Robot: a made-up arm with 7 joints.
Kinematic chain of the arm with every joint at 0, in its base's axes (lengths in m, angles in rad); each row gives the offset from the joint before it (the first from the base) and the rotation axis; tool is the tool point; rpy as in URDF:
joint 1: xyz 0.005 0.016 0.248 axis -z
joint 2: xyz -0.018 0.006 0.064 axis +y
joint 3: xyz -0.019 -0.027 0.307 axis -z
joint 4: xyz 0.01 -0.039 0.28 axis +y
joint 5: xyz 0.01 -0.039 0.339 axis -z
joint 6: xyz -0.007 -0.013 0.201 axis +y
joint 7: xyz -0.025 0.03 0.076 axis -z
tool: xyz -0.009 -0.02 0.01 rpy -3.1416 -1.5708 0
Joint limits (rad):
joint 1: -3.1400..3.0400
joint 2: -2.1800..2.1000
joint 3: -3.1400..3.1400
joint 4: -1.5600..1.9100
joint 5: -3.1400..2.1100
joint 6: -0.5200..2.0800
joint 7: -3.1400..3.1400
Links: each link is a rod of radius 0.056 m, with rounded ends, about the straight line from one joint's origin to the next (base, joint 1, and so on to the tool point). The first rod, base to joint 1, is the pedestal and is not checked.
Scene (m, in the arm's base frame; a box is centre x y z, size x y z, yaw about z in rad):
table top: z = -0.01
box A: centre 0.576 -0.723 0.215 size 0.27 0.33 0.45 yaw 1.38
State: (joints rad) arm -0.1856 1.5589 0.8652 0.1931 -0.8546 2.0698 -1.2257
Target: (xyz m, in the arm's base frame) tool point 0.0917 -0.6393 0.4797
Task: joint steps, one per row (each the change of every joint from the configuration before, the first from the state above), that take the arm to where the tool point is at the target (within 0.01 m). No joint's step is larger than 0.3 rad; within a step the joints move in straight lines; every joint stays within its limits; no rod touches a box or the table.
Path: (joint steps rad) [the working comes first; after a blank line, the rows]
Joints at the target: 0.5311 1.0960 1.3812 1.7041 -0.6757 2.0800 -1.1994
Straight joint move there: touches box A.

1: 0.0521 -0.2303 0.0929 0.2175 0.0127 -0.0228 -0.0500
2: 0.0521 -0.2304 0.0929 0.2174 0.0127 -0.0228 -0.0500
3: 0.0521 -0.2303 0.0929 0.2175 0.0126 -0.0228 -0.0499
4: 0.1868 0.0760 0.0791 0.2862 0.0470 0.0262 0.0587
5: 0.1868 0.0761 0.0791 0.2862 0.0469 0.0262 0.0587
6: 0.1868 0.0760 0.0791 0.2862 0.0470 0.0262 0.0588

